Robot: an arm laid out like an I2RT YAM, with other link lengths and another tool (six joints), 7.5 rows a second.
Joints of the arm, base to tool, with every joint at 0 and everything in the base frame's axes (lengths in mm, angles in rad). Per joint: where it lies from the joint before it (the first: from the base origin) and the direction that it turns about. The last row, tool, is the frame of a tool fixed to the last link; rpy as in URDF.
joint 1: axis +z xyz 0 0 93.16
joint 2: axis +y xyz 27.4 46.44 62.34
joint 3: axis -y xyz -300.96 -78.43 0
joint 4: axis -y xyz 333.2 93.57 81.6
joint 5: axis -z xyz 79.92 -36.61 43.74
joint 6: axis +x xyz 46.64 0 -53.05
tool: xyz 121 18 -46 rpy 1.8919 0.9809 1.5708
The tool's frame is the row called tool.
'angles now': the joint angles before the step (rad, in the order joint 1, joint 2, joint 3, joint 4, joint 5, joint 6). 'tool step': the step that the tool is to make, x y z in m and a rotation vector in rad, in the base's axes. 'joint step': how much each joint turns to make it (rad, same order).
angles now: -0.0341 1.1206 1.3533 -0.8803 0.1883 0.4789
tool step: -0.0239 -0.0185 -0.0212 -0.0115 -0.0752 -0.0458
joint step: -0.0556 -0.1653 -0.1973 0.1099 -0.0041 -0.0114
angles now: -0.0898 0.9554 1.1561 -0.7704 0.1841 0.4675
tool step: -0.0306 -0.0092 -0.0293 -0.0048 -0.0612 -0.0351
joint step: -0.0393 -0.1878 -0.2021 0.0758 -0.0045 -0.0005
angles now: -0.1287 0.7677 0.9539 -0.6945 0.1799 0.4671
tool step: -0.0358 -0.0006 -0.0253 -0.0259 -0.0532 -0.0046
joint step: -0.0171 -0.2089 -0.1683 0.0196 -0.0027 -0.0224
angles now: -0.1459 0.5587 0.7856 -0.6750 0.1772 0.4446
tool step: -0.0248 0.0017 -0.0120 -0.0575 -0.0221 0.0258
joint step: -0.0005 -0.1391 -0.0790 -0.0191 -0.0016 -0.0607
